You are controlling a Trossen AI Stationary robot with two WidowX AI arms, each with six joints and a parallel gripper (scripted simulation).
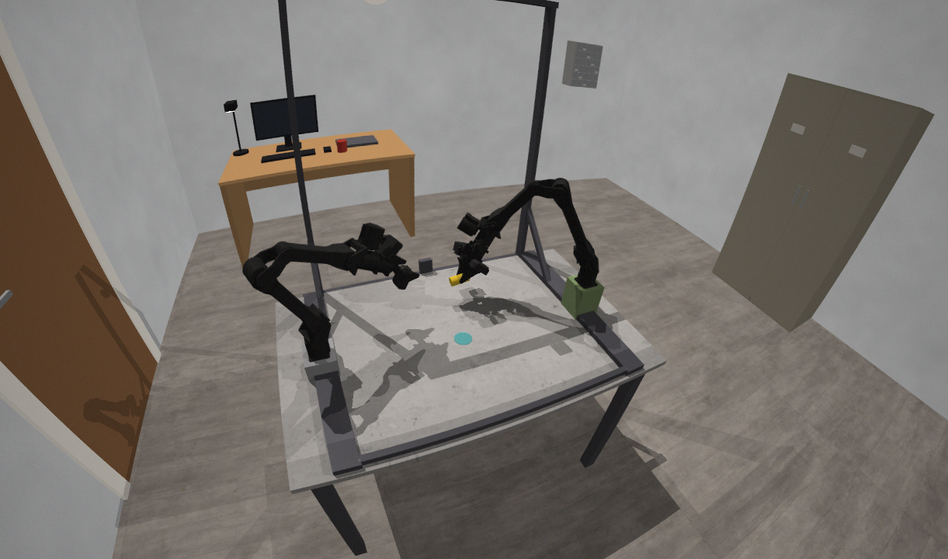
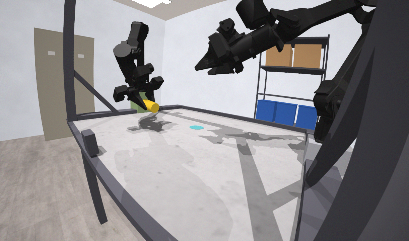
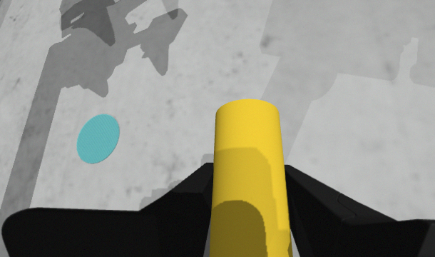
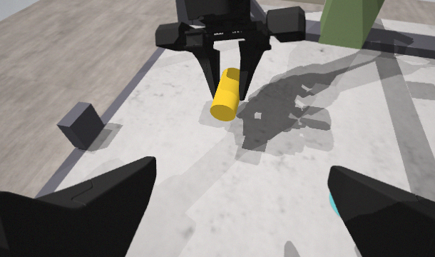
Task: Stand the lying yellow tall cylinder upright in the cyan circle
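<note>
Now: left hand 200 mm short of the cyan circle, 70 mm to the left of it and 120 mm above it. From my left hand the other things lie so: yellow cylinder: 10 mm ahead, 20 mm to the right, 20 mm below.
</note>
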